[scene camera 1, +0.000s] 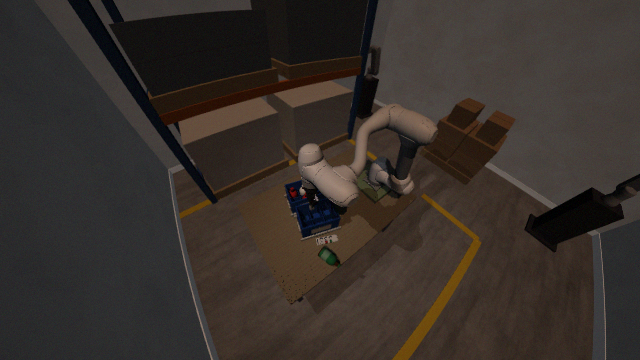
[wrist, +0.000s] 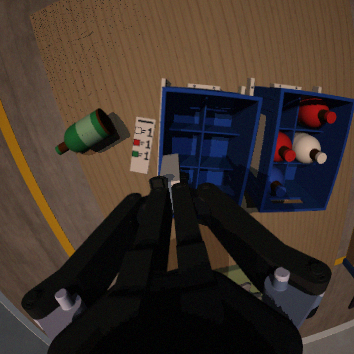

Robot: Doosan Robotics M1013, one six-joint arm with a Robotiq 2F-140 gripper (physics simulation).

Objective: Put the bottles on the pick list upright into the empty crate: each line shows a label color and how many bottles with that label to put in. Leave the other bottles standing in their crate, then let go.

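Seen in the pictures: gripper, between the fingertips: [scene camera 1: 312, 208] [wrist: 172, 166]; arm's base, origin of its link: [scene camera 1: 375, 180].
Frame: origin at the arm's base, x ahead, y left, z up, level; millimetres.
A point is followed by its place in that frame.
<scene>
The pick list [scene camera 1: 327, 240] @[x 704, y 187, z -40 mm] [wrist: 142, 145] @[x 704, y 178, z -39 mm] shows white 1, red 1, green 1. The blue divided crate [scene camera 1: 333, 223] @[x 628, y 142, z 80 mm] [wrist: 212, 93] @[x 816, y -6, z 135 mm] beside it has no bottles in its visible compartments; its near part is hidden behind the fingers. The other blue crate [wrist: 317, 204] @[x 510, y -245, z 120 mm] holds two red bottles [wrist: 312, 114] @[x 733, y -240, z 83 mm] [wrist: 282, 145] @[x 675, y -156, z 91 mm], a white bottle [wrist: 304, 147] @[x 656, y -220, z 80 mm] and a blue bottle [wrist: 276, 179] @[x 590, y -141, z 88 mm]. A green bottle [scene camera 1: 327, 255] @[x 790, y 293, z 55 mm] [wrist: 80, 139] @[x 776, y 300, z 54 mm] with a pale green label lies on its side on the table, outside both crates. My gripper [scene camera 1: 312, 204] @[x 767, y 77, z 324 mm] [wrist: 172, 166] @[x 767, y 77, z 324 mm] is shut and empty above the bottle-free crate, near its list-side wall.
The wooden table [scene camera 1: 270, 240] @[x 1054, y -44, z -41 mm] [wrist: 115, 50] @[x 963, y 184, z -40 mm] carries both crates, and the green bottle's neck points to the table's edge. The arm's base stands on a green plate [scene camera 1: 375, 194] @[x 117, y 108, z -4 mm]. A pallet rack [scene camera 1: 187, 165] with large boxes stands behind the table.
</scene>
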